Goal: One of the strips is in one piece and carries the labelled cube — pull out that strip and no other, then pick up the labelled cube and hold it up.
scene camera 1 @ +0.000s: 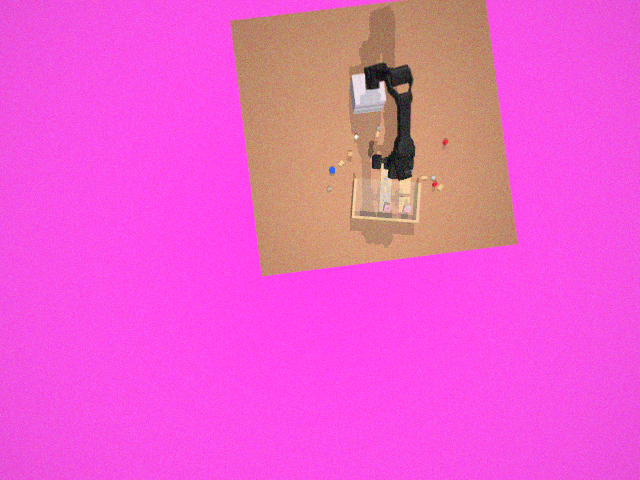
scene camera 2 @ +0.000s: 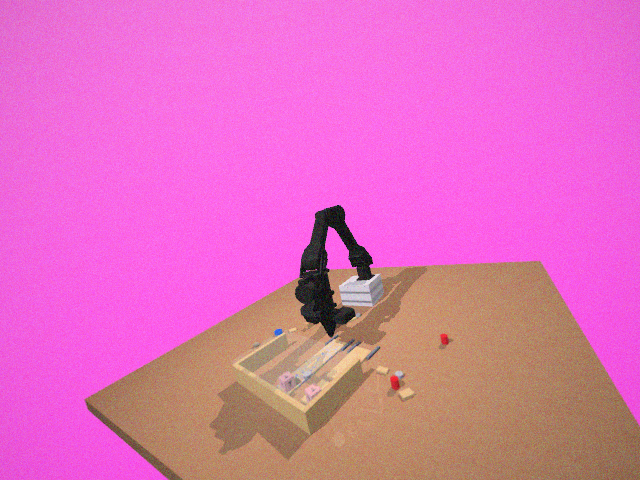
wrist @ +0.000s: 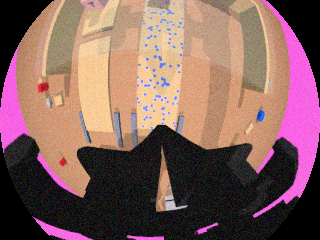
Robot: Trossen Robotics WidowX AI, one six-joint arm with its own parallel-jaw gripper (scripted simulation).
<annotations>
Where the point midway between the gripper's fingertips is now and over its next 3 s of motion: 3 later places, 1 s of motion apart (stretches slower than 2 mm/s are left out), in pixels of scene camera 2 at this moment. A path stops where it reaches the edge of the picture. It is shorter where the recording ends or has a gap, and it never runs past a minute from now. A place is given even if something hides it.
My gripper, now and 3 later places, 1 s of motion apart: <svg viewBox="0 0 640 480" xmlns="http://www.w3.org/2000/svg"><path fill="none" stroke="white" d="M331 336L334 345L342 339L349 333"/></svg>
</annotations>
